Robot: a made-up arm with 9 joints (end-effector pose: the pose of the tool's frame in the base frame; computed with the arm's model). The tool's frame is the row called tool. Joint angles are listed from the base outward.
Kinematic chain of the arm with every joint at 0, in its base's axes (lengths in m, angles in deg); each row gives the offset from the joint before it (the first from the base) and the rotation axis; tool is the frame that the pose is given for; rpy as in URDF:
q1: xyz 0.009 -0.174 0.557 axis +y
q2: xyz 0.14 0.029 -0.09 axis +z
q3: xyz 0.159 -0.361 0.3 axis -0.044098 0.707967 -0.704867
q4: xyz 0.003 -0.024 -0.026 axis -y
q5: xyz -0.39 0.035 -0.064 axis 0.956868 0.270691 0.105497
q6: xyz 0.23 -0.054 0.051 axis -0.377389 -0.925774 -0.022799
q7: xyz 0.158 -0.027 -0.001 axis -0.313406 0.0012 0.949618
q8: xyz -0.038 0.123 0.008 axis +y
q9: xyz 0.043 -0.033 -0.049 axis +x
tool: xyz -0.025 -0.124 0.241 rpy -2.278 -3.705 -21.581
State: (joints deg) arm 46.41 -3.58 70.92 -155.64 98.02 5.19 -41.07 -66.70 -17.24
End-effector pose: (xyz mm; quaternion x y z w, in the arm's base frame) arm 370.4 -640.2 496.8 0.3650 -0.5339 -0.0499 0.7611
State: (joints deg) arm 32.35 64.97 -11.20 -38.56 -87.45 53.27 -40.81 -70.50 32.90
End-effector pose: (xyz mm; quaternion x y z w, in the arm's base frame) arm 569.7 -292.1 709.6 0.5731 -0.5523 0.5677 0.2103
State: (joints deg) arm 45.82 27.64 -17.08 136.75 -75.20 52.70 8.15 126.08 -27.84
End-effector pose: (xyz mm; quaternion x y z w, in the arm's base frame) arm 231.7 -325.3 471.2 0.1229 0.0921 -0.7559 0.6364
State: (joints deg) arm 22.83 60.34 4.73 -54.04 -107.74 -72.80 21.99 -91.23 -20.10
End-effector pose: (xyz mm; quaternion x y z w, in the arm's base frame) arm 493.6 -135.0 884.5 -0.2466 -0.2956 0.6390 0.6659
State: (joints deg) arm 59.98 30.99 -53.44 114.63 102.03 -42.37 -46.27 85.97 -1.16
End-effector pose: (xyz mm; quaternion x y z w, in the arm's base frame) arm 379.0 3.4 505.8 -0.1387 0.1999 0.8885 0.3890
